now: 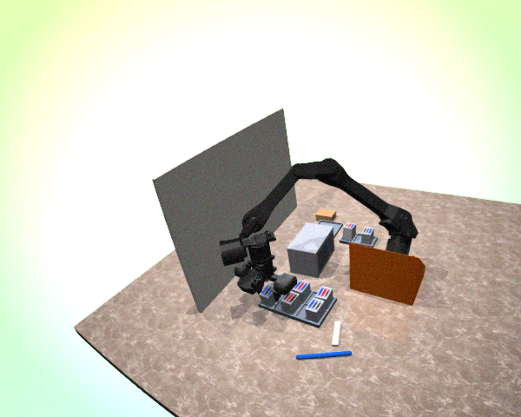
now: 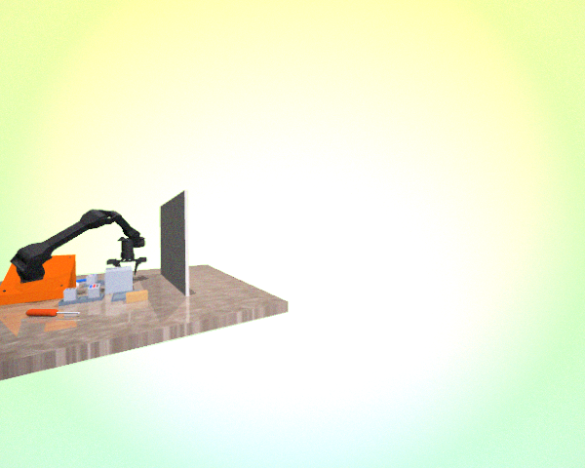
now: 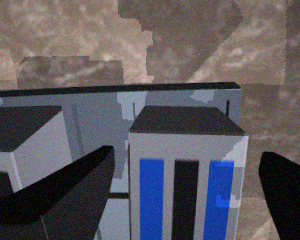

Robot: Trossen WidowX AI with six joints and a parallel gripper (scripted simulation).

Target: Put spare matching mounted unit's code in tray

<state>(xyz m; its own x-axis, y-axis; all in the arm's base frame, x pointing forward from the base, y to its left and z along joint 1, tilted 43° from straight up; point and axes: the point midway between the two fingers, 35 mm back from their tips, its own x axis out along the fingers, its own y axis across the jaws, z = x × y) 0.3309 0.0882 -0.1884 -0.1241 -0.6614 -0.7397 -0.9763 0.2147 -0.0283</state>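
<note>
Now: gripper tip 2 cm below the grey spare. The rest, counted from my gripper tip: tall grey wall panel 24 cm to the right, 20 cm above, 18 cm ahead; blue pen 22 cm behind, 13 cm to the left, 2 cm below; grey mounted unit 22 cm to the right, 5 cm behind, 2 cm above.
</note>
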